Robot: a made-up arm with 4 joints.
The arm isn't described. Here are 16 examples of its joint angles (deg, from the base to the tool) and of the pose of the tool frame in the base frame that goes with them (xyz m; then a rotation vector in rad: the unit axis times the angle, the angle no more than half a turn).
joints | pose
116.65 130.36 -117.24 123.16 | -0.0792 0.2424 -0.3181 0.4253 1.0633 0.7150
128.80 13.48 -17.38 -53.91 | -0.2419 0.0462 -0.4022 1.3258 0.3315 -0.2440
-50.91 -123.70 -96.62 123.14 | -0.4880 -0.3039 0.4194 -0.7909 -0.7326 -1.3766
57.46 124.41 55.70 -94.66 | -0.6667 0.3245 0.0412 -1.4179 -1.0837 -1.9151
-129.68 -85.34 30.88 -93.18 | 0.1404 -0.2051 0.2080 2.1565 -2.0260 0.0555
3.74 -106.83 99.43 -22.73 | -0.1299 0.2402 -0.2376 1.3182 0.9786 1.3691
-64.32 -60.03 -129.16 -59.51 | -0.1694 0.2850 0.5075 1.4923 -0.5016 2.1818
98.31 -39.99 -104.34 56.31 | -0.6963 0.0799 -0.2717 1.2782 1.1736 -1.5701
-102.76 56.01 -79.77 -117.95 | -0.5350 0.2814 0.4335 -2.2579 -0.8615 -1.8579
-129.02 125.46 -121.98 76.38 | 0.1056 0.0241 0.4973 1.4197 -0.7028 1.2070
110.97 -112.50 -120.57 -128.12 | 0.0497 0.3465 -0.3062 -2.1519 0.6171 1.6998
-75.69 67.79 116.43 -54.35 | -0.6420 0.0425 -0.1341 1.6283 0.4314 -2.0412
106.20 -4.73 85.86 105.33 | -0.4486 0.2858 0.3545 -1.9202 -0.0691 -1.8770
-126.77 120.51 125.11 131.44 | 0.0858 -0.3103 0.3268 -2.0603 1.6093 0.0889
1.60 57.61 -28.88 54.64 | -0.0914 -0.4586 -0.0773 1.1306 -1.1510 0.0287
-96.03 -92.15 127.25 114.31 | -0.5100 0.2611 0.0266 1.9159 1.4414 -1.3166
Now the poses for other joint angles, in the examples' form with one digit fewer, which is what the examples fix.
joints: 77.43 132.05 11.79 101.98
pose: -0.230 -0.203 0.116 1.196 -2.605 0.693
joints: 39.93 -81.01 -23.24 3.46
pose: -0.214 -0.343 -0.388 0.337 1.430 0.118
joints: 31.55 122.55 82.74 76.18
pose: -0.107 0.099 0.225 -0.113 -1.096 1.220
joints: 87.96 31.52 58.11 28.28
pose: 0.034 -0.005 0.049 1.522 -1.035 0.678
